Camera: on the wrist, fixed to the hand. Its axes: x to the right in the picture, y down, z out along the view.
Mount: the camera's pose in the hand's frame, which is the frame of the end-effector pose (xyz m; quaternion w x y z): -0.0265 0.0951 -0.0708 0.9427 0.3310 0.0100 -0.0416
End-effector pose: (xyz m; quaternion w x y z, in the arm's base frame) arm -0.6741 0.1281 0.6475 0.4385 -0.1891 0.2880 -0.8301
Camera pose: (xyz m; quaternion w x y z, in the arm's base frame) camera -0.6409 0.1296 0.5306 0.4385 -0.0368 -0.0067 -0.8979
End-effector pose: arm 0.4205 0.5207 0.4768 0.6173 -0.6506 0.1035 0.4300
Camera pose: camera 0.3716 0.4264 0.4177 0.8141 -0.4176 0.2190 0.3389
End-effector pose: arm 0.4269 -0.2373 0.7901 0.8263 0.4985 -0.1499 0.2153
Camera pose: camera 0.3583 -0.1409 0.8176 0.6244 0.7475 -0.0410 0.2232
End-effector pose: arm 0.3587 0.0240 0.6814 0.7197 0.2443 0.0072 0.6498
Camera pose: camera 0.2427 0.0268 0.6453 0.6246 0.4617 0.2392 0.5827
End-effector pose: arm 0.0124 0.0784 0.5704 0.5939 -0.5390 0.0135 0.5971
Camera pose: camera -0.0196 -0.0145 0.4989 0.7630 -0.3181 0.1939 0.5283
